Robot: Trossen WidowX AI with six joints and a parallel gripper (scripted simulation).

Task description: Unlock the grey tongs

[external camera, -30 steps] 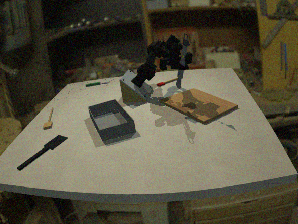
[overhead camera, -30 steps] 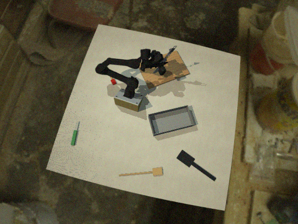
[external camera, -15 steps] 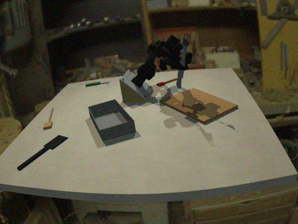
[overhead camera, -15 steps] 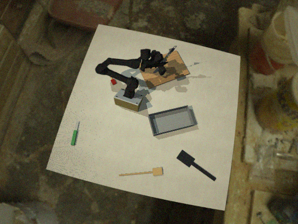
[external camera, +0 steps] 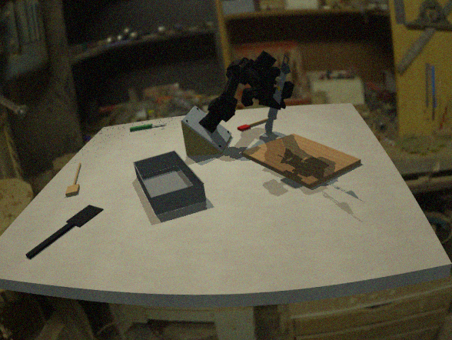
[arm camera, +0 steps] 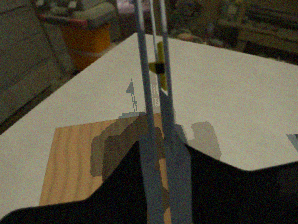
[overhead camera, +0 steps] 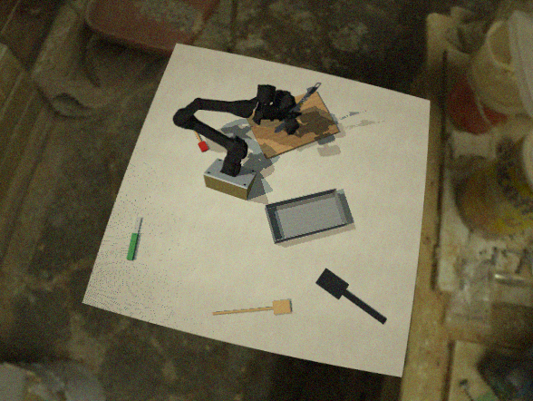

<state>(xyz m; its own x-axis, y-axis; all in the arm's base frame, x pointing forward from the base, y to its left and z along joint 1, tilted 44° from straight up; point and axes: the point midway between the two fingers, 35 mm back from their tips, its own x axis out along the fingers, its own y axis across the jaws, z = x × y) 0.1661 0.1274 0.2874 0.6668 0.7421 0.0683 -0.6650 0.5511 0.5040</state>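
Now: the wooden board 180 mm below my gripper tip, 40 mm to the left of it and 30 mm behind it. From my gripper tip the other things lie so: grey roasting tin 360 mm to the right, 160 mm below, 160 mm ahead; then black spatula 600 mm to the right, 430 mm ahead, 180 mm below.
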